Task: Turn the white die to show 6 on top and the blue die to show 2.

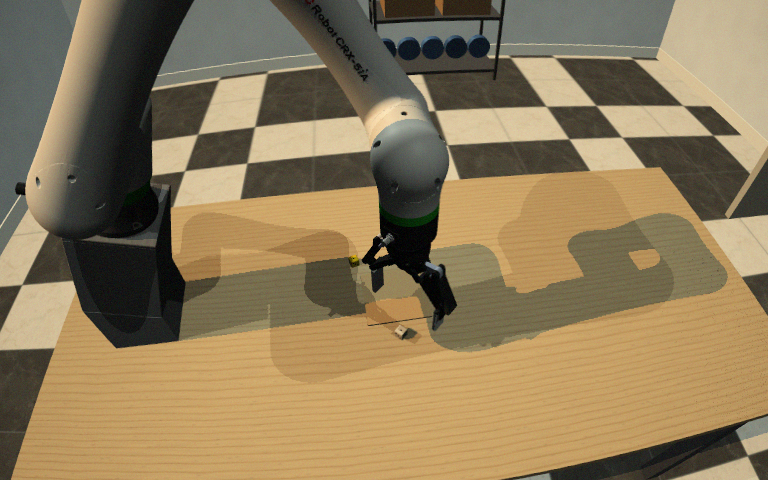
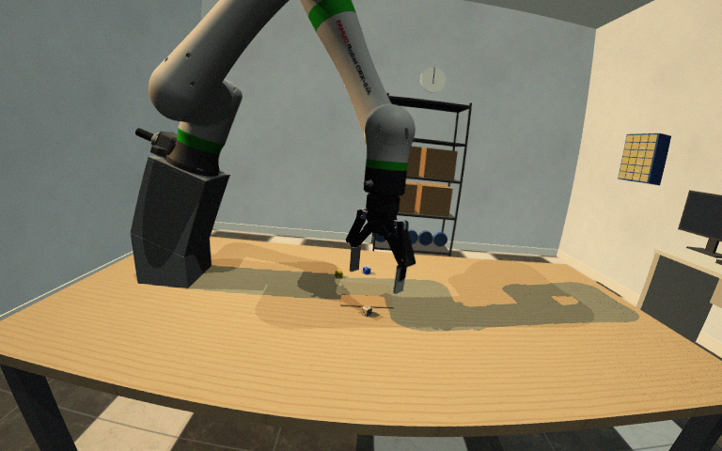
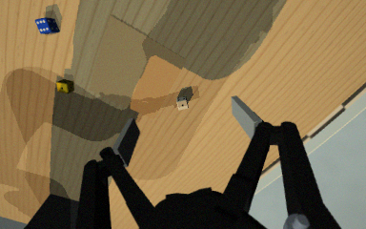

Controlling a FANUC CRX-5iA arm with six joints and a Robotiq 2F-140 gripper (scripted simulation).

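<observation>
Right now the white die is 9 cm below my hand, 1 cm to the right of it and 1 cm behind it. From my hand the other things lie so: blue die 25 cm to the left, 9 cm below, 1 cm behind; then tan mat 10 cm below, 9 cm to the left, 1 cm behind; then yellow die 20 cm to the left, 10 cm behind, 9 cm below.
</observation>
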